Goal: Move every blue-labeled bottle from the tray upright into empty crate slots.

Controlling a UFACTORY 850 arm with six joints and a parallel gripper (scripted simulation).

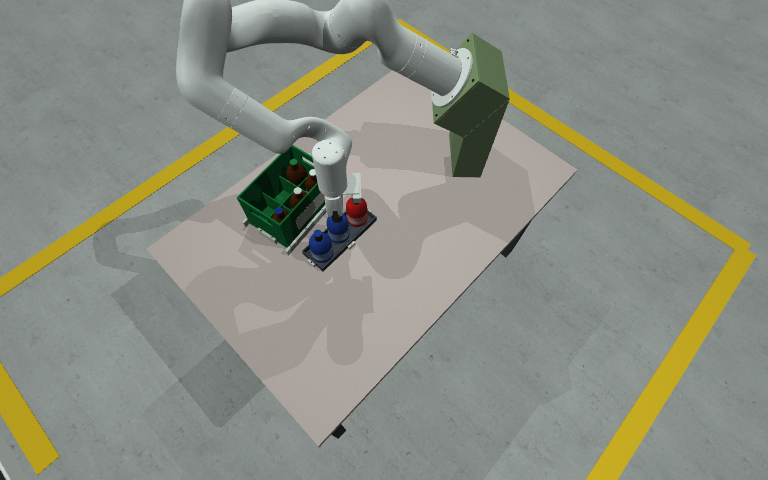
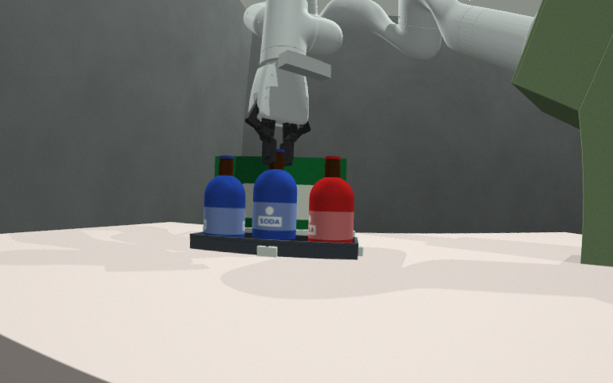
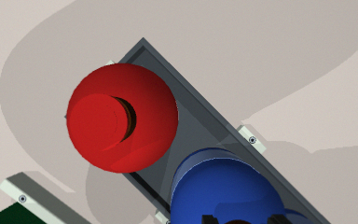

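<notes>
Right now my hand is 9 cm past the red-labeled bottle, 2 cm to the right of it and 8 cm above it. Round my hand: dark tray 15 cm below; green crate 2 cm behind, 21 cm to the right, 8 cm below; brown-necked bottle 8 cm ahead, 17 cm to the right, 8 cm below.
</notes>
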